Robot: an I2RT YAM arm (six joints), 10 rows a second.
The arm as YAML. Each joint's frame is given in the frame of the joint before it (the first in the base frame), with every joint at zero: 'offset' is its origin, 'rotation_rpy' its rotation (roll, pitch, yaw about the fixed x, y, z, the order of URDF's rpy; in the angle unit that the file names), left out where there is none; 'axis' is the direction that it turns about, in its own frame. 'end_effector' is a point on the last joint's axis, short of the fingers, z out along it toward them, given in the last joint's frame.
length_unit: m
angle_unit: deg
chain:
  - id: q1
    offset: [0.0, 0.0, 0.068]
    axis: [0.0, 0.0, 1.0]
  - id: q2
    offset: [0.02, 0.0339, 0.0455]
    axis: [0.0, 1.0, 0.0]
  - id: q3
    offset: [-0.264, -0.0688, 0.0]
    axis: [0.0, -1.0, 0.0]
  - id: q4
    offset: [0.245, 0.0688, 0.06]
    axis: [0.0, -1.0, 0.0]
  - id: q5
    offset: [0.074, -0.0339, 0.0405]
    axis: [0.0, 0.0, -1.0]
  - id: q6
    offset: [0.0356, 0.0, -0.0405]
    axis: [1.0, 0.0, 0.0]
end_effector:
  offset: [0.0, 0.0, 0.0]
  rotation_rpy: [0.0, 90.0, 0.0]
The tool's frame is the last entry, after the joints.
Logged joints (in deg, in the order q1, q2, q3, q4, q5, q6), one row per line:
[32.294 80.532 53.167 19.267 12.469 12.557]
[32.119 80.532 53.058 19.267 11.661 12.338]
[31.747 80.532 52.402 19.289 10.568 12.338]
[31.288 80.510 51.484 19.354 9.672 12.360]
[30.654 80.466 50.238 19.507 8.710 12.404]
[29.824 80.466 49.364 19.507 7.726 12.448]
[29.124 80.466 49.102 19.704 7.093 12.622]
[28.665 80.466 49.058 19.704 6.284 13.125]
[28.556 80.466 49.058 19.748 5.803 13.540]
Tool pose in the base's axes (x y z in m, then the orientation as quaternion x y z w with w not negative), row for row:
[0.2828 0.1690 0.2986 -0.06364 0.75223 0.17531 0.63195]
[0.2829 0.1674 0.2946 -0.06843 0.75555 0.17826 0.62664]
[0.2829 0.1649 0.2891 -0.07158 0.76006 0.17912 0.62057]
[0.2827 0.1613 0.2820 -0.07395 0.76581 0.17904 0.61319]
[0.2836 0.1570 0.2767 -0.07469 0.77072 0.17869 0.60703]
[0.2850 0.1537 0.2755 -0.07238 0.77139 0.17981 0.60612]
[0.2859 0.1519 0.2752 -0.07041 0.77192 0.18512 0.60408]
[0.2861 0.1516 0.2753 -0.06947 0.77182 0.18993 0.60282]
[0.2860 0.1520 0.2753 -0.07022 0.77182 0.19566 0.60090]
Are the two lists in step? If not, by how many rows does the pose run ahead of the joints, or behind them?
The pose runs 1 row ahead of the joints: the pose in row i belongs to the joints in row i + 1.
